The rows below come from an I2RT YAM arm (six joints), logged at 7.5 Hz.
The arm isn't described. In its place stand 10 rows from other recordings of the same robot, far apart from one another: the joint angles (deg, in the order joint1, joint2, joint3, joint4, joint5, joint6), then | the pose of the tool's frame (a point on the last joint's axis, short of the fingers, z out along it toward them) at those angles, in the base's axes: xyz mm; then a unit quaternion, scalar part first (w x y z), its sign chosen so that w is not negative.
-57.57 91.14 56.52 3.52 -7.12 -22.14 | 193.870, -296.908, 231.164, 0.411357, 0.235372, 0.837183, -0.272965
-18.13 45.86 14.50 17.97 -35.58 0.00 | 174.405, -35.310, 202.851, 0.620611, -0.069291, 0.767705, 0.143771
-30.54 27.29 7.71 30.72 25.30 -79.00 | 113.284, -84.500, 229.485, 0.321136, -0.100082, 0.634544, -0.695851
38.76 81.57 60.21 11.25 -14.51 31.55 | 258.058, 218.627, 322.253, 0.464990, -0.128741, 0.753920, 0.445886
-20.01 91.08 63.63 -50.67 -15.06 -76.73 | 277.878, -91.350, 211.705, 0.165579, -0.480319, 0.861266, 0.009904
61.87 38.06 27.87 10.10 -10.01 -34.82 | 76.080, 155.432, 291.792, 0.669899, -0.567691, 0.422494, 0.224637
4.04 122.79 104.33 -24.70 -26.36 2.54 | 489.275, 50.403, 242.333, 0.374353, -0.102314, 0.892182, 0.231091
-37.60 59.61 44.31 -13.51 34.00 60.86 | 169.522, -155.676, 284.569, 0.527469, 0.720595, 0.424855, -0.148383
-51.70 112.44 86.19 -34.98 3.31 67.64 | 258.548, -330.696, 206.945, 0.249813, 0.839345, 0.482750, 0.006727
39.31 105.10 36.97 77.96 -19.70 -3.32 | 256.746, 225.729, 181.724, 0.682907, -0.352543, 0.543458, 0.337645
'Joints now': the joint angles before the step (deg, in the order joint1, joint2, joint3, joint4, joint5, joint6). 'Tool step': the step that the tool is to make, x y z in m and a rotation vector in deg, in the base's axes. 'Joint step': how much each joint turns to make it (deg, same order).
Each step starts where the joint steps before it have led.
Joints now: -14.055 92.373 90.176 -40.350 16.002 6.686
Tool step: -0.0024 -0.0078 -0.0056 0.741 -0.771 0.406
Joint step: -1.501 -0.538 -2.036 2.216 -2.026 -0.625
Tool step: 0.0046 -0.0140 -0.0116 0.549 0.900 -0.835
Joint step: -2.017 1.770 -0.502 1.395 -1.056 -0.612
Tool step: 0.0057 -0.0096 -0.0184 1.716 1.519 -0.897
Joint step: -1.232 2.108 -1.233 1.229 -1.042 0.617
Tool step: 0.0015 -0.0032 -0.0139 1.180 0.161 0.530
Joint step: -0.525 0.536 -2.375 2.372 -1.497 0.003
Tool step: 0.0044 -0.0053 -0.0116 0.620 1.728 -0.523
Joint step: -0.530 1.841 -0.005 0.011 -0.008 -0.002
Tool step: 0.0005 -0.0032 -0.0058 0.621 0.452 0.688
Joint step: -0.526 0.518 -0.545 0.529 -1.136 -0.614
